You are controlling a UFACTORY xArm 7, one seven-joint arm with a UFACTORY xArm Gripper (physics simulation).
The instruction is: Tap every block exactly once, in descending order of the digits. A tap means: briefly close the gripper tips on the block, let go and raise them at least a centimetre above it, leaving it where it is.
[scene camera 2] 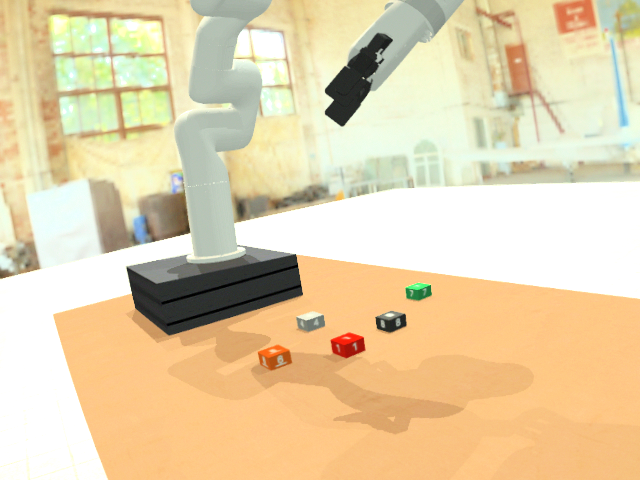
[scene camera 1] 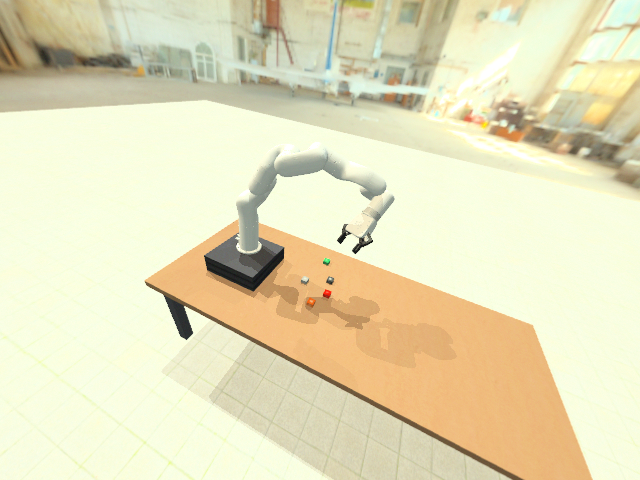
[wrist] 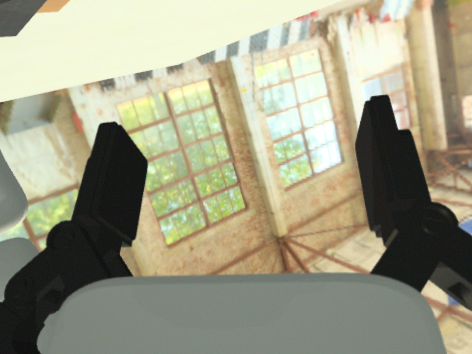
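My gripper (scene camera 1: 347, 245) (scene camera 2: 337, 105) (wrist: 241, 131) is wide open and empty, high above the table and tilted toward the arm's base. A black block (scene camera 1: 330, 280) (scene camera 2: 390, 321) shows an 8. A green block (scene camera 1: 326, 261) (scene camera 2: 418, 291) shows a 7, behind the black one in scene view 2. An orange block (scene camera 1: 311, 302) (scene camera 2: 275, 357) shows what looks like an underlined 6; its left face is unclear. A grey block (scene camera 1: 305, 280) (scene camera 2: 310, 321) shows a 4. A red block (scene camera 1: 327, 293) (scene camera 2: 347, 344) shows a 1. The blocks stand apart; none shows in the wrist view.
The arm stands on a black stepped base (scene camera 1: 244, 260) (scene camera 2: 217, 289) at one end of the wooden table (scene camera 1: 465, 361) (scene camera 2: 206, 439). The blocks lie beyond the base along the table. The arm's shadow falls across the table near the orange and red blocks.
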